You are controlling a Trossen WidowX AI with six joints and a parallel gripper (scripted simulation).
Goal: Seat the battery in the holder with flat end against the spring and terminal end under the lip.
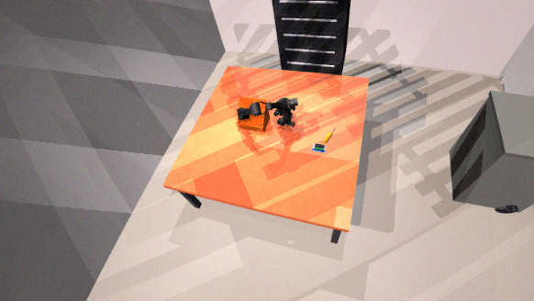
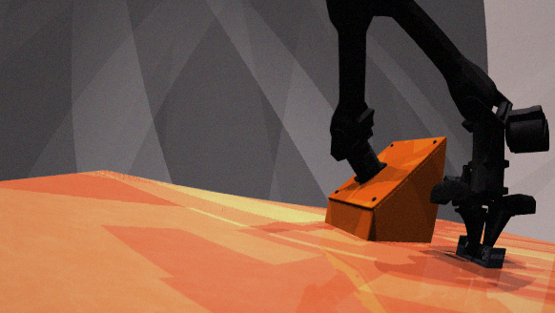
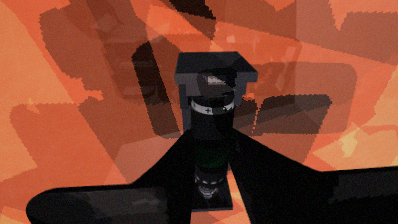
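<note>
My gripper tip is now 10 mm below the battery. The rest, counted from my gripper tip: yellow screwdriver: 320 mm ahead, 10 mm to the right.
</note>
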